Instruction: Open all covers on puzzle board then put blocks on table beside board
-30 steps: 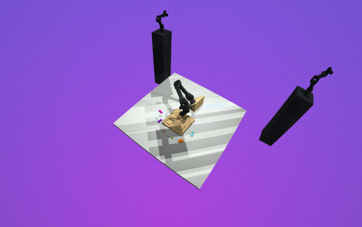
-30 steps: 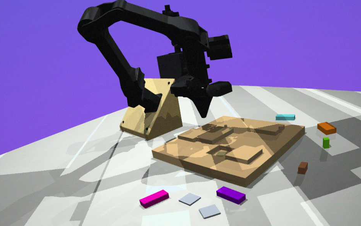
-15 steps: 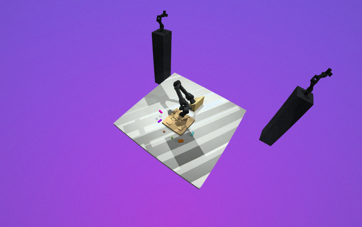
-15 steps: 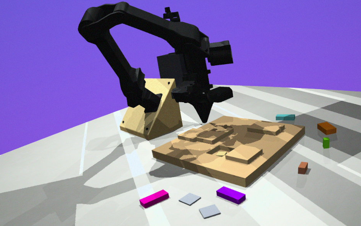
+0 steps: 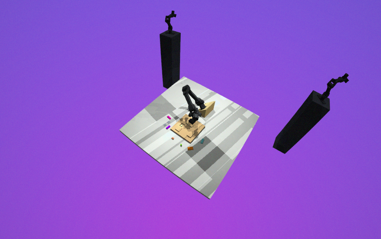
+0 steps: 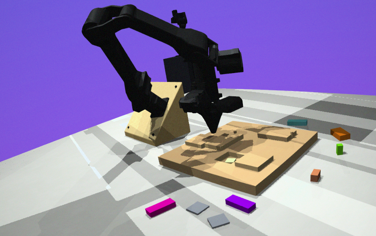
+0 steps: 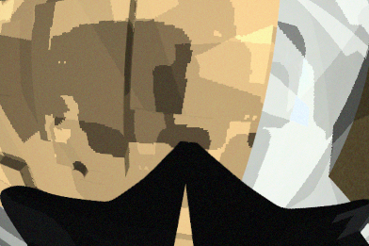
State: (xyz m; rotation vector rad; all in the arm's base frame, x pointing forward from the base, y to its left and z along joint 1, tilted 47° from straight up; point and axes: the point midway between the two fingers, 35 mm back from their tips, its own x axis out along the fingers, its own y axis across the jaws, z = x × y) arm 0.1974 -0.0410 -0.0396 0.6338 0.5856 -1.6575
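My gripper tip is now 10 cm short of the tan puzzle board, 2 cm to the left of it and 1 cm above it. Also, from my gripper tip: cyan piece (21 cm to the left, 17 cm ahead, 3 cm below); magenta piece (31 cm to the right, 11 cm ahead, 3 cm below); purple piece (23 cm to the right, 23 cm ahead, 3 cm below).
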